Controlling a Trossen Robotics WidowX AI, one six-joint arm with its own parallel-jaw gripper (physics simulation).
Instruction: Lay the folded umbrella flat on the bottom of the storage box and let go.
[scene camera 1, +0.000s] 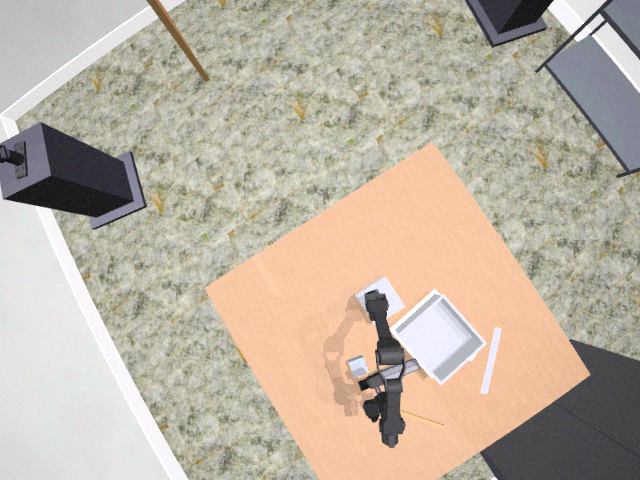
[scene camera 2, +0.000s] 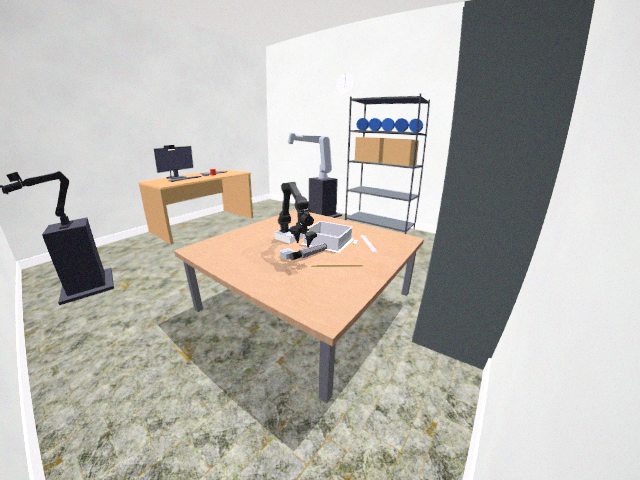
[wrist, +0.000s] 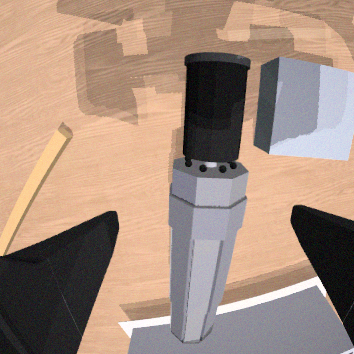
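The folded umbrella has a black handle and a grey, faceted body. It lies on the table outside the storage box, its grey end pointing at the box. In the wrist view this end overlaps the box's near side; whether they touch is unclear. The box is light grey, open at the top and stands upright. My gripper is open and empty above the umbrella, with one finger on each side of its grey body in the wrist view. In scene camera 1 the arm hides the fingers.
A pale blue block sits beside the handle. A thin wooden stick lies on the other side. A white strip lies beyond the box. The arm's white base plate stands near the box.
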